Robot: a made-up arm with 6 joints. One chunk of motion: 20 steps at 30 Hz.
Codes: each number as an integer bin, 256 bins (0 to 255) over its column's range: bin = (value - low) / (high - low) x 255, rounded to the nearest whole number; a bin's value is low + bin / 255 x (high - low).
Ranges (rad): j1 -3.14..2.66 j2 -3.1..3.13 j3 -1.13..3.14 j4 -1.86..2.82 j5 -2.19..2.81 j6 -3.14..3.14
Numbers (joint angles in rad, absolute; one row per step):
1: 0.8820 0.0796 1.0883 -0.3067 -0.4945 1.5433
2: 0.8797 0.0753 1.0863 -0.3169 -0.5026 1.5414
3: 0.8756 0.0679 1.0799 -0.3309 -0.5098 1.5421
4: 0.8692 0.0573 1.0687 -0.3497 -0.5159 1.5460
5: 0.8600 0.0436 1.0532 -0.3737 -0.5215 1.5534
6: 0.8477 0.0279 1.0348 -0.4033 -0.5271 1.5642
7: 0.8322 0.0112 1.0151 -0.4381 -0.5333 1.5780
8: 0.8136 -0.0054 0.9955 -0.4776 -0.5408 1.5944
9: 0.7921 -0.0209 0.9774 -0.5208 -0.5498 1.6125
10: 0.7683 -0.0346 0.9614 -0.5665 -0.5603 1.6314
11: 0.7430 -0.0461 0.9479 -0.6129 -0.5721 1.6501
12: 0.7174 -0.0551 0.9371 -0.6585 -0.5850 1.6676
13: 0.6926 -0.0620 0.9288 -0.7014 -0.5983 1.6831
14: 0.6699 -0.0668 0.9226 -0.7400 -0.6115 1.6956
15: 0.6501 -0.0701 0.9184 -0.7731 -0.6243 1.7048
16: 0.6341 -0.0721 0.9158 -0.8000 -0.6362 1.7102
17: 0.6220 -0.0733 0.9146 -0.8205 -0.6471 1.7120
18: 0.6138 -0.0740 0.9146 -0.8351 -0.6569 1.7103
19: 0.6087 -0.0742 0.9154 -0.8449 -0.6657 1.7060
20: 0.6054 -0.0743 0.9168 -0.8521 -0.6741 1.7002
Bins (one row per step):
1: 177 130 132 85 86 190
2: 177 130 132 84 86 190
3: 177 130 132 83 86 190
4: 176 129 131 82 85 190
5: 176 129 130 81 85 191
6: 175 128 129 79 85 191
7: 175 127 128 77 84 192
8: 174 127 127 75 84 192
9: 173 126 126 73 84 193
10: 172 125 125 70 83 194
11: 171 125 124 68 83 195
12: 170 125 123 65 82 195
13: 169 124 123 63 81 196
14: 168 124 123 61 81 196
15: 167 124 122 59 80 197
16: 166 124 122 58 79 197
17: 165 124 122 57 79 197
18: 165 124 122 56 78 197
19: 165 124 122 55 78 197
20: 165 124 122 55 77 197

